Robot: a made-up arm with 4 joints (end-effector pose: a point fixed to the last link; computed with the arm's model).
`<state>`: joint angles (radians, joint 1 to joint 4).
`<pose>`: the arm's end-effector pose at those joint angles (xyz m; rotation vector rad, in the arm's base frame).
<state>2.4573 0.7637 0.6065 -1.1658</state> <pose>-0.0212 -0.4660 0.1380 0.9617 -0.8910 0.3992</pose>
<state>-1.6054 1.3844 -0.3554 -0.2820</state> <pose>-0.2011 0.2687 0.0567 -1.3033 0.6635 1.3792</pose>
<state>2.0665 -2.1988 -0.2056 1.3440</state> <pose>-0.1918 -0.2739 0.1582 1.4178 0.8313 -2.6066</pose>
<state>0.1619 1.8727 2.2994 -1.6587</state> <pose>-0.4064 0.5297 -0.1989 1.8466 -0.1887 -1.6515</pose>
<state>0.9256 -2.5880 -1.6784 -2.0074</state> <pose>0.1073 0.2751 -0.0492 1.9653 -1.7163 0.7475</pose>
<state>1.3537 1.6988 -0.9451 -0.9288</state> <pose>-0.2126 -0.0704 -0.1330 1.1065 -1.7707 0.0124</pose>
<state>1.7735 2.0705 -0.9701 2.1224</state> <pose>0.0355 0.0728 0.0849 -0.6470 0.2432 -1.8799</pose>
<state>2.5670 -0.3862 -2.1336 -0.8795</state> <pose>-0.2859 -0.0017 0.6242 0.6019 0.5515 -2.0742</pose>
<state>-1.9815 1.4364 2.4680 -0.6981</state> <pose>-0.1642 -0.6757 -0.3029 0.9109 -1.6574 0.5952</pose>
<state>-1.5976 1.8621 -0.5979 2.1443</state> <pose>-0.0050 0.0147 0.0204 0.9285 1.9090 -0.1429</pose>
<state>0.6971 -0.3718 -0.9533 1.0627</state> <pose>-0.4213 0.0845 0.1357 1.4221 -1.0874 -0.1827</pose>
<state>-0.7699 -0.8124 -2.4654 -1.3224</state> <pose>-0.0623 -0.1746 -0.5133 1.2798 2.2674 1.0299</pose>
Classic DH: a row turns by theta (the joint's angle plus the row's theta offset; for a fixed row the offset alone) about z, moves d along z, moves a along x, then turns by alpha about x. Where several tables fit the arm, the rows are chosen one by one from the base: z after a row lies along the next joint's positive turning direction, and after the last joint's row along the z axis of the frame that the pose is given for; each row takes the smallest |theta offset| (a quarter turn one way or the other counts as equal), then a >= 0, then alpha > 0; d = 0 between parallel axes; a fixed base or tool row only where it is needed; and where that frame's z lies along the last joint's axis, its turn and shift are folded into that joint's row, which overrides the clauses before.
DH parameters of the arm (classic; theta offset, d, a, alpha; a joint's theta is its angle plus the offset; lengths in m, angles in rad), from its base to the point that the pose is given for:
base (fixed): 1.5708 0.0542 0 1.5708
joint 1: 0 -0.1254 0.1144 -1.5708
joint 2: -1.5708 -0.1639 0.1138 -1.5708
joint 3: -1.5708 0.0201 0.3575 -1.5708
joint 4: 1.5708 -0.0857 0.008 1.5708
tool (fixed): 1.5708 0.1387 0 0

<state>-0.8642 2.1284 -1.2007 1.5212</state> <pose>0.1074 -0.1097 0.0058 1.6508 1.5750 1.4415</pose>
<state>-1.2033 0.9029 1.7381 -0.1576</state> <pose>0.2300 0.0715 -0.5824 -1.7073 2.0124 -0.2711</pose>
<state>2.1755 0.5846 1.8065 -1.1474</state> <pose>0.2491 -0.1563 0.5953 0.2165 -0.5633 1.6799</pose>
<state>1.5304 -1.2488 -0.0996 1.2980</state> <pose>-0.2382 -0.2091 0.1500 2.2799 0.0790 -1.6748</pose>
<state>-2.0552 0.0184 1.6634 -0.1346</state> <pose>0.4895 -0.1830 -0.0264 -1.5956 1.1367 -1.5959</pose>
